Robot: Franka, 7 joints.
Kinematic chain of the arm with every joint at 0, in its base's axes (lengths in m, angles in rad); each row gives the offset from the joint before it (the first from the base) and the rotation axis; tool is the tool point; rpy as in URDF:
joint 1: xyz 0 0 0.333 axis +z
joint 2: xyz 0 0 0 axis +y
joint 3: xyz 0 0 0.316 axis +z
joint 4: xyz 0.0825 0 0 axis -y
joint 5: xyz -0.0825 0 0.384 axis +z
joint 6: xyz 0 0 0 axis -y
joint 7: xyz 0.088 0 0 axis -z
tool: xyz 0 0 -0.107 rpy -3.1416 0 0
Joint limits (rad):
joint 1: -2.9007..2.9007
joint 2: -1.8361..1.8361
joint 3: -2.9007..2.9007
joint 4: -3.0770..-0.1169
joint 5: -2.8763..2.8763
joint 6: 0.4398..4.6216
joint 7: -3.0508..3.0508
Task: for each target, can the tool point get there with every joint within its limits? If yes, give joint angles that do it. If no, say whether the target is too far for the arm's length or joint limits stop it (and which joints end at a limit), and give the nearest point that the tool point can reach.
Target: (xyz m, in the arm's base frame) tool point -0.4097 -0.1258 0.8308
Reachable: yes | joints -0.4114 -1.2578 -0.3405 -1.4135 -1.6111 0.8626 1.6320
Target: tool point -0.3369 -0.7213 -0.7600
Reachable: no: too far | nearest point -0.2284 -0.4890 -0.2948 | short by 0.531 m
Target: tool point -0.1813 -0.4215 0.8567
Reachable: yes | joints -0.5636 0.3246 -1.9760 -1.5345 -0.6863 4.0525 1.6354
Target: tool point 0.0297 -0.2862 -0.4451
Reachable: no: joint limits stop it (at a limit: joint 2) | nearest point 0.0296 -0.2856 -0.3608 | short by 0.084 m
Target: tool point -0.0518 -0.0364 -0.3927
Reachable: no: joint limits stop it (at a limit: joint 2) | nearest point -0.0736 -0.0517 -0.3244 | short by 0.073 m
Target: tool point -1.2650 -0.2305 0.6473
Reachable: no: too far | nearest point -0.8199 -0.1494 0.5367 | short by 0.466 m
